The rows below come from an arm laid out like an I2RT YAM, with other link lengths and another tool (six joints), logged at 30 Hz.
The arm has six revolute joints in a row. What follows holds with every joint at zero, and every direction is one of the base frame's.
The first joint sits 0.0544 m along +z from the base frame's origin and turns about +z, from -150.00 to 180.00 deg.
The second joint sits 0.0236 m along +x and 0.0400 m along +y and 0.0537 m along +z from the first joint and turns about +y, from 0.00 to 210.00 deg.
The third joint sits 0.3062 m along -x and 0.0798 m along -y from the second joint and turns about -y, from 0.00 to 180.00 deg.
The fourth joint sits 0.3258 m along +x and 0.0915 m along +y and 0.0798 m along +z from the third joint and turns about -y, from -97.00 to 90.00 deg.
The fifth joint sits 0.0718 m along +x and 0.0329 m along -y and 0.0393 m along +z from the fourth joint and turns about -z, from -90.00 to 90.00 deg.
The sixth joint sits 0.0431 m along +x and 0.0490 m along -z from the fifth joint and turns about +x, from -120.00 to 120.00 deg.
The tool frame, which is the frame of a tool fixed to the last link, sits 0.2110 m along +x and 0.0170 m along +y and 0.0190 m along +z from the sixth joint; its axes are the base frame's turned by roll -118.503, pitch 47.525 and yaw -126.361 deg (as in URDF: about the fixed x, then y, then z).
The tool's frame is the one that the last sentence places.
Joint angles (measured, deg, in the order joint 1, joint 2, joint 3, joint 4, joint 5, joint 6), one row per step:
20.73 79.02 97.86 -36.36 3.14 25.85
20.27 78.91 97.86 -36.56 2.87 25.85
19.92 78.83 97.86 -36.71 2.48 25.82
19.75 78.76 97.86 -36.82 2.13 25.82
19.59 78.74 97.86 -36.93 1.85 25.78
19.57 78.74 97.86 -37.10 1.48 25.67
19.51 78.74 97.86 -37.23 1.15 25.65
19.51 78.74 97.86 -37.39 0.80 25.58
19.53 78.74 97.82 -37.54 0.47 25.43
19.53 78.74 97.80 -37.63 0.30 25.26
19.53 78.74 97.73 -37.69 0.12 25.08
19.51 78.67 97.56 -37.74 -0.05 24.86
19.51 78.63 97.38 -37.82 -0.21 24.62
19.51 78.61 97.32 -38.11 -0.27 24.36
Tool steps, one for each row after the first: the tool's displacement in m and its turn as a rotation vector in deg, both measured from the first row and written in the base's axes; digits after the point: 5 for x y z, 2 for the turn. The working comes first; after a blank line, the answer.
Tool pose at each row, in the base's axes (x y z in m, rotation vector in deg; the steps are taken from these numbers as rounded here):
0.52244 0.21043 0.50544 -29.28 127.19 -1.65
0.52273 0.20700 0.50537 -29.04 127.35 -1.68
0.52269 0.20519 0.50528 -29.05 127.43 -1.57
0.52218 0.20488 0.50533 -29.20 127.45 -1.37
0.52205 0.20451 0.50490 -29.33 127.52 -1.27
0.52131 0.20583 0.50395 -29.79 127.59 -1.09
0.52084 0.20661 0.50324 -30.07 127.67 -0.88
0.52007 0.20801 0.50236 -30.50 127.74 -0.67
0.51930 0.20957 0.50111 -30.99 127.81 -0.54
0.51890 0.21030 0.50040 -31.32 127.83 -0.56
0.51860 0.21113 0.49932 -31.66 127.87 -0.59
0.51809 0.21164 0.49792 -32.02 127.92 -0.67
0.51767 0.21235 0.49596 -32.42 128.02 -0.78
0.51704 0.21253 0.49391 -32.78 128.24 -1.00

0.00029 -0.00343 -0.00007 0.04 0.11 -0.21
0.00025 -0.00524 -0.00016 0.11 0.21 -0.18
-0.00026 -0.00555 -0.00011 0.19 0.28 -0.01
-0.00039 -0.00592 -0.00054 0.21 0.39 0.11
-0.00113 -0.00460 -0.00149 0.15 0.55 0.48
-0.00160 -0.00382 -0.00220 0.19 0.71 0.73
-0.00237 -0.00242 -0.00308 0.17 0.88 1.09
-0.00314 -0.00086 -0.00433 0.07 1.04 1.46
-0.00354 -0.00013 -0.00504 -0.07 1.11 1.68
-0.00384 0.00070 -0.00612 -0.22 1.20 1.90
-0.00435 0.00121 -0.00752 -0.42 1.30 2.12
-0.00477 0.00192 -0.00948 -0.65 1.45 2.35
-0.00540 0.00210 -0.01153 -0.97 1.68 2.48

